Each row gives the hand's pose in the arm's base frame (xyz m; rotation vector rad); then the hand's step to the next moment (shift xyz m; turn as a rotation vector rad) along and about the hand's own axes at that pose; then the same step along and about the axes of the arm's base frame.
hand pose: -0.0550 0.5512 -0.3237 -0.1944 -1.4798 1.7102
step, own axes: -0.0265 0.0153 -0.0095 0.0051 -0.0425 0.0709
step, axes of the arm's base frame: 0.0151 -0.0098 -0.0265 -0.0255 -0.0515 0.0596
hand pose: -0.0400 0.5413 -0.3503 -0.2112 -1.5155 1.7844
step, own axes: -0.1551 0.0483 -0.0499 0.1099 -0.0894 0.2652
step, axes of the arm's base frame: 0.1143 -0.0604 -0.1103 -0.1887 -0.1344 0.1917
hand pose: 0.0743 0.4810 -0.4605 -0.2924 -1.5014 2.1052
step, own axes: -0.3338 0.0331 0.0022 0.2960 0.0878 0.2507
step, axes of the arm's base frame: 0.2678 -0.1886 -0.0724 -0.3896 -0.0653 0.0463
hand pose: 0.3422 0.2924 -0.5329 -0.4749 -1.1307 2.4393
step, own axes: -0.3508 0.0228 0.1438 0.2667 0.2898 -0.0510
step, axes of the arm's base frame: 0.2296 -0.2791 0.1168 -0.2689 -0.0056 -0.2922
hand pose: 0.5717 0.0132 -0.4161 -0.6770 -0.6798 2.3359
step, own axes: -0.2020 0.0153 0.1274 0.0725 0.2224 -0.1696
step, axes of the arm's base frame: 0.0551 -0.1828 0.1443 -0.0367 -0.0535 -0.2815
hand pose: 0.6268 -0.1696 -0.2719 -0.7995 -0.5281 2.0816
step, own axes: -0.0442 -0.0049 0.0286 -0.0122 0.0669 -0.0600
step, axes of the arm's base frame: 0.0029 -0.0357 0.0389 0.0108 -0.0431 -0.0791
